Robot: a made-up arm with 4 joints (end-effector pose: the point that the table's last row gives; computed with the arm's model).
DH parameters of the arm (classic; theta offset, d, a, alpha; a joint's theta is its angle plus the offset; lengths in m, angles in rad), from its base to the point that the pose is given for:
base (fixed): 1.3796 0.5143 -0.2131 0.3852
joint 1: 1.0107 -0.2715 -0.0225 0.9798
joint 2: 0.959 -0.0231 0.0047 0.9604
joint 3: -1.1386 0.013 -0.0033 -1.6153
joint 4: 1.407 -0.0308 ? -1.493
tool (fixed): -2.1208 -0.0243 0 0
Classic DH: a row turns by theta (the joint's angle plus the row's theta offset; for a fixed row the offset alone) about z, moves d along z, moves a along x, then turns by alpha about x.
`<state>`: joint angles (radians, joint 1 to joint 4).
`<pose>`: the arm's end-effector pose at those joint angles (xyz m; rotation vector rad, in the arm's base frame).
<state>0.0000 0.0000 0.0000 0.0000</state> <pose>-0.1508 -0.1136 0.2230 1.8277 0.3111 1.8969</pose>
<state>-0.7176 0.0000 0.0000 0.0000</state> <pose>-0.1079 -0.1351 0.2042 1.5453 -0.0359 1.2842</pose>
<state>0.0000 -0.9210 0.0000 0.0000</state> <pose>-0.0940 -0.1568 0.1736 0.8440 0.3854 1.6795</pose>
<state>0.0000 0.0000 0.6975 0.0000</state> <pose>-0.1678 -0.1136 0.2336 2.4340 0.5335 1.1915</pose>
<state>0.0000 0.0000 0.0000 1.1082</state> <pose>-0.2261 -0.1721 0.2196 -1.4091 -1.2798 -2.1010</pose>
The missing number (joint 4, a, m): -0.0874
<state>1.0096 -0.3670 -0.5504 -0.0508</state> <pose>-0.1807 -0.1122 0.2325 -0.8649 -0.1455 -2.8102</pose>
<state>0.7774 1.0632 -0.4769 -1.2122</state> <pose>-0.1168 -0.1138 0.2868 2.9439 -0.1292 0.9648</pose>
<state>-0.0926 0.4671 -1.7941 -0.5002</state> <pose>-0.1187 -0.1382 0.3199 0.3299 -1.2754 2.3449</pose>
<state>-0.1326 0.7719 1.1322 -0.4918</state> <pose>-0.1765 -0.1180 0.2732 2.9280 0.7858 0.0663</pose>
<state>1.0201 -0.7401 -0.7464 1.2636</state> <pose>-0.1224 -0.1753 0.1493 0.7639 -1.4983 -2.4692</pose>
